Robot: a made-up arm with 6 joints.
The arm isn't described. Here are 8 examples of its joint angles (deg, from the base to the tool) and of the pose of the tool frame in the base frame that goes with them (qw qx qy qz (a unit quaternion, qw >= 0); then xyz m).
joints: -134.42 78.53 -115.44 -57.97 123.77 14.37
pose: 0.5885 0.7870 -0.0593 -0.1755 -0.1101 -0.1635 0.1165
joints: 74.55 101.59 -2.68 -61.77 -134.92 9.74
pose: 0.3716 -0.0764 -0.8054 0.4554 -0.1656 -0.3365 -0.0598
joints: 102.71 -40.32 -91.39 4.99 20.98 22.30
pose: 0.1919 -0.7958 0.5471 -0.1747 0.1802 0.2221 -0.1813
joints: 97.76 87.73 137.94 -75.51 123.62 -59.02
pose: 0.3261 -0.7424 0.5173 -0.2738 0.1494 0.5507 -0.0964
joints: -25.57 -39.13 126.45 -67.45 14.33 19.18
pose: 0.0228 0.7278 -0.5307 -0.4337 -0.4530 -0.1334 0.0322
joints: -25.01 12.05 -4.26 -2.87 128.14 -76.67
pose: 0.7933 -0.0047 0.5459 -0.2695 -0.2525 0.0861 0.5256
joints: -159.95 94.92 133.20 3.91 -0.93 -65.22
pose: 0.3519 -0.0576 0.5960 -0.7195 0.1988 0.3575 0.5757
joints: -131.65 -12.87 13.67 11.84 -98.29 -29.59
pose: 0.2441 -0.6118 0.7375 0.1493 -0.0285 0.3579 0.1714
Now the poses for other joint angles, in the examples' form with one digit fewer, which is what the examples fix.
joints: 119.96 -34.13 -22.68 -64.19 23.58 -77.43
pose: 0.093 0.409 0.570 -0.707 0.214 -0.114 0.187
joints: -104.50 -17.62 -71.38 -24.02 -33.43 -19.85
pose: 0.647 -0.092 0.756 0.031 0.198 0.021 0.524
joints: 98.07 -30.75 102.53 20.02 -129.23 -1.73
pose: 0.375 0.202 -0.887 0.179 -0.251 0.076 -0.203
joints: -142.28 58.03 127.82 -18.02 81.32 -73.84
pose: 0.654 -0.234 0.717 0.059 -0.061 0.270 0.796
